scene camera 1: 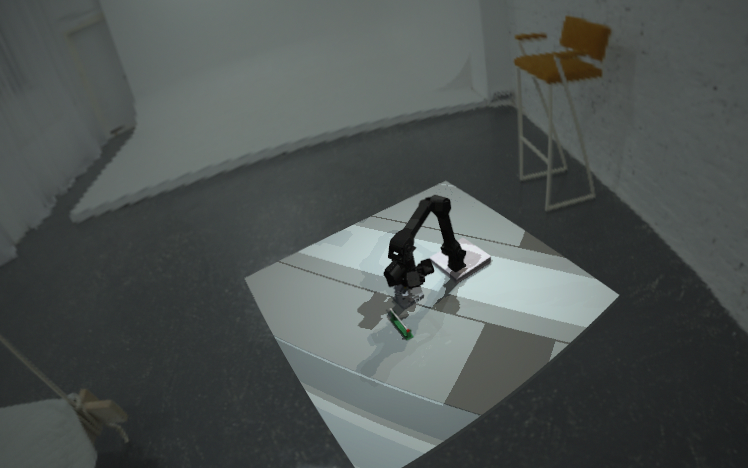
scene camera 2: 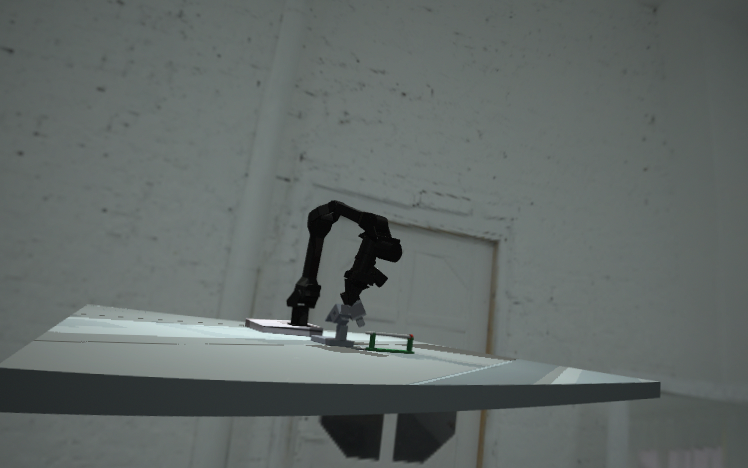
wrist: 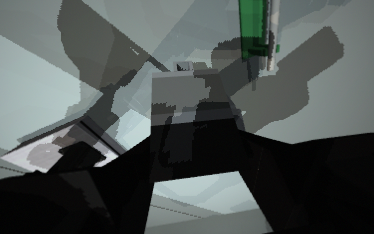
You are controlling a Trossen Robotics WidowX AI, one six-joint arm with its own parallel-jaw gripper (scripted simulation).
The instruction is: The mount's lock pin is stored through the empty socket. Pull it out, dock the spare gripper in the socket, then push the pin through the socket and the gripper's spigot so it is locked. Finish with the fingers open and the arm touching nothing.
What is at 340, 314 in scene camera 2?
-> A grey mount.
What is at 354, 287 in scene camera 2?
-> The gripper.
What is the gripper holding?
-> A spare gripper.
